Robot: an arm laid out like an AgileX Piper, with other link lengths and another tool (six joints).
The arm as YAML. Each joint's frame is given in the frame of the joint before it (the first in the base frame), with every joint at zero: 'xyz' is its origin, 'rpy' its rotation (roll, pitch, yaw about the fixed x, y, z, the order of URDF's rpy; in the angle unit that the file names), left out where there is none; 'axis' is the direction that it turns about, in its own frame. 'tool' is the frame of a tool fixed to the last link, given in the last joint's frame.
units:
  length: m
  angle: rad
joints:
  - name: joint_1
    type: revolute
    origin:
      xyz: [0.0, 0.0, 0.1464]
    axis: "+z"
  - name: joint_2
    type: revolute
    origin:
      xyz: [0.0, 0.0, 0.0]
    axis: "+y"
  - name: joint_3
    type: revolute
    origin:
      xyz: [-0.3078, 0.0, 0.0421]
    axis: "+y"
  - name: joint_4
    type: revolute
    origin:
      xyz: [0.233, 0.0, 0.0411]
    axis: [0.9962, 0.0, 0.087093]
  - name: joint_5
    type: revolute
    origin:
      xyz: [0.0, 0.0, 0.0]
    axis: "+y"
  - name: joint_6
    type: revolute
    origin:
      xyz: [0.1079, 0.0, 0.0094]
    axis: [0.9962, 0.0, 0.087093]
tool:
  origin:
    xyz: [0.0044, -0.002, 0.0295]
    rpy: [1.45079, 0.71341, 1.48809]
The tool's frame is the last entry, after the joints.
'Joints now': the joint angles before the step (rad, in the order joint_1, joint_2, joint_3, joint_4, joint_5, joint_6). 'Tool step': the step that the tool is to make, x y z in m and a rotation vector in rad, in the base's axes. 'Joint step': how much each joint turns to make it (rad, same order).
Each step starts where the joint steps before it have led.
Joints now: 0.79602, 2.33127, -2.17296, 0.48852, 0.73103, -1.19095
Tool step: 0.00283, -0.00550, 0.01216, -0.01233, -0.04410, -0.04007
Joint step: -0.00001, -0.02560, -0.00004, -0.08272, -0.01507, 0.06001
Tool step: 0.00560, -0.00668, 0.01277, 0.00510, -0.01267, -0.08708
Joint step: 0.00000, -0.02508, 0.00003, -0.10363, -0.01852, 0.13273
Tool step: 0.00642, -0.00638, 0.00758, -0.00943, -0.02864, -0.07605
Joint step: 0.00001, -0.01550, 0.00008, -0.11677, -0.01641, 0.11742
